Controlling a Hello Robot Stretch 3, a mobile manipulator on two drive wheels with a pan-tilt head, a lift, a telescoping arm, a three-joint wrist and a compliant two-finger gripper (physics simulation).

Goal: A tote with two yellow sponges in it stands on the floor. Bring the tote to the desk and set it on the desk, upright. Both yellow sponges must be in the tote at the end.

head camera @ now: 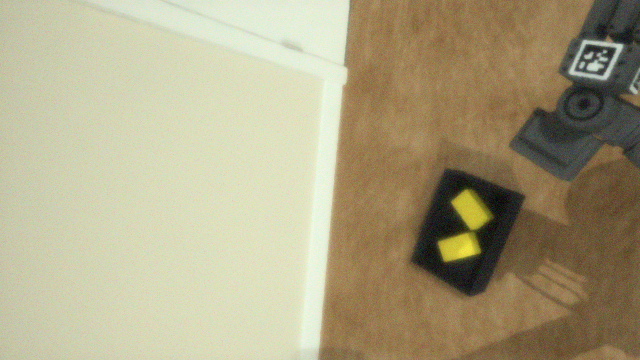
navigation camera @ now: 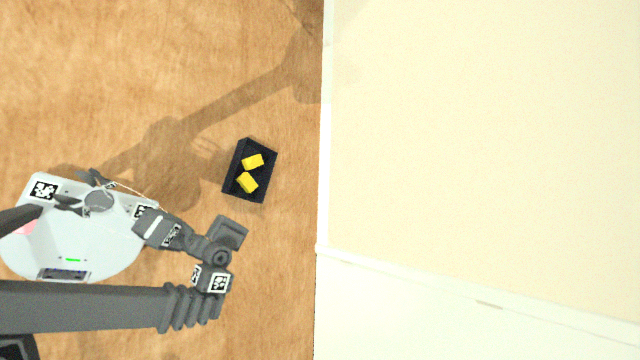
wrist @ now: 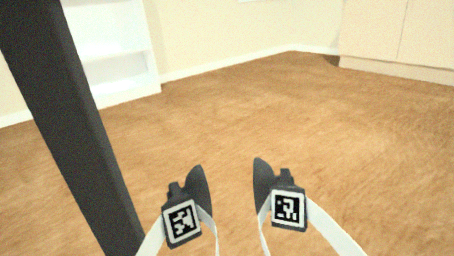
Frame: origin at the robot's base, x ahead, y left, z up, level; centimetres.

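Seen in the pictures: gripper, between the fingertips: (navigation camera: 65, 182); robot's base, origin of its link: (navigation camera: 98, 200).
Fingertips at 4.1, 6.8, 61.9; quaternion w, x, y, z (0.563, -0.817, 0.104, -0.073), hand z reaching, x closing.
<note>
Offsets run from my fingertips to a thing's middle, as dx, dy, dz.
The black tote @[+27.9, -60.4, -56.8] (head camera: 498, 237) (navigation camera: 235, 167) stands upright on the floor near the wall. Two yellow sponges lie in it: one sponge @[+21.9, -61.6, -59.3] (head camera: 471, 209) (navigation camera: 247, 182) towards my wrist, the other sponge @[+33.9, -61.0, -59.3] (head camera: 458, 247) (navigation camera: 253, 161) beside it. My gripper (navigation camera: 80, 189) (wrist: 229, 180) is open and empty. In the navigation camera view it hangs over my base, to the left of the tote and apart from it, pointing away from it. In the head camera view the wrist shows at the upper right and the fingers are outside the picture. I cannot make out the desk in these views.
The wall (head camera: 175, 190) (navigation camera: 480, 150) runs beside the tote, with a white panel (head camera: 280, 25) (navigation camera: 380, 310) adjoining it. In the wrist view, a white shelf unit (wrist: 154, 65) stands behind my dark mast (wrist: 70, 125), and a pale cabinet (wrist: 375, 30) stands at the upper right.
</note>
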